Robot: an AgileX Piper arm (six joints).
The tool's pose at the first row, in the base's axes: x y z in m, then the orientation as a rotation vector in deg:
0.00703, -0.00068, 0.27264, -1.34, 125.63, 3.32
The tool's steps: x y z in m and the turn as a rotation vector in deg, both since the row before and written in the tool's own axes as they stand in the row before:
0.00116, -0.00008, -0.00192, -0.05, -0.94, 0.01
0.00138, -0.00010, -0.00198, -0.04, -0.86, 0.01
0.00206, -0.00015, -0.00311, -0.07, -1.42, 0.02
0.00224, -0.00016, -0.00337, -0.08, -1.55, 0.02
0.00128, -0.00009, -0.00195, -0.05, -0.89, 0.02
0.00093, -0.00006, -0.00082, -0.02, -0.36, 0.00
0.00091, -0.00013, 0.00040, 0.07, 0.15, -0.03
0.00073, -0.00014, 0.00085, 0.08, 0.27, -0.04
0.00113, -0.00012, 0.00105, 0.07, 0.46, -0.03
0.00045, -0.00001, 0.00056, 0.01, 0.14, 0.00
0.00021, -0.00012, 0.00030, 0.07, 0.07, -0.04
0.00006, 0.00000, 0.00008, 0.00, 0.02, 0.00
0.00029, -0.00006, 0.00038, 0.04, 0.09, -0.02
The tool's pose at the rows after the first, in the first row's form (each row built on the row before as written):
0.00480, -0.00085, 0.27281, -1.33, 124.69, 3.38
0.00239, -0.00104, 0.27280, -1.31, 123.83, 3.43
-0.00133, -0.00134, 0.27281, -1.28, 122.41, 3.52
-0.00537, -0.00166, 0.27272, -1.25, 120.86, 3.62
-0.00769, -0.00184, 0.27262, -1.23, 119.97, 3.68
-0.00886, -0.00193, 0.27222, -1.23, 119.61, 3.70
-0.00896, -0.00203, 0.27123, -1.22, 119.76, 3.61
-0.00858, -0.00212, 0.27017, -1.22, 120.03, 3.50
-0.00823, -0.00217, 0.26866, -1.23, 120.49, 3.41
-0.00798, -0.00215, 0.26799, -1.23, 120.63, 3.40
-0.00782, -0.00225, 0.26765, -1.23, 120.70, 3.30
-0.00778, -0.00225, 0.26756, -1.23, 120.72, 3.30
-0.00760, -0.00229, 0.26711, -1.23, 120.81, 3.25

